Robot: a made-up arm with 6 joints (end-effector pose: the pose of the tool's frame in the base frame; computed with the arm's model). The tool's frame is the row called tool.
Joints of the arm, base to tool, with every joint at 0 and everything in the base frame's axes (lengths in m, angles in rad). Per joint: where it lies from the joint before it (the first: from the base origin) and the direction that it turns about. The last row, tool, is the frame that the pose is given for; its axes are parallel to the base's.
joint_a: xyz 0 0 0.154 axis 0 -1 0
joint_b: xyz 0.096 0.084 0.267 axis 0 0 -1
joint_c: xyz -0.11 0.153 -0.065 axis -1 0 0
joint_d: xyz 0.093 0.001 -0.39 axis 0 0 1
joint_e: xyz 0.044 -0.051 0.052 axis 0 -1 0
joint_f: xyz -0.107 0.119 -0.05 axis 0 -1 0
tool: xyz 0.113 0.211 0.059
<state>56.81 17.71 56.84 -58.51 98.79 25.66</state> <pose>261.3 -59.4 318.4 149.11 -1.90 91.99</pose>
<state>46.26 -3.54 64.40 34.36 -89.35 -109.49</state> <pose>-95.5 60.6 -14.1 -108.83 7.85 179.30</pose>
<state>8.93 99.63 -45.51 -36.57 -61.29 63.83</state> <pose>452.7 -182.1 421.9 46.46 28.57 -125.39</pose>
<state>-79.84 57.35 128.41 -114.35 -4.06 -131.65</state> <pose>528.6 -276.1 193.2 -54.46 -38.24 -103.95</pose>
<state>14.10 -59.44 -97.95 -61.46 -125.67 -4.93</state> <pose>-273.4 540.6 446.9 138.74 -28.12 175.16</pose>
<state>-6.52 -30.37 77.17 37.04 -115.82 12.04</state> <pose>34.6 -84.4 12.1 -134.88 6.48 -71.21</pose>
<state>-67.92 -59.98 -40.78 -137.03 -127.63 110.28</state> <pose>-124.4 124.9 10.8 -107.74 9.20 -130.22</pose>
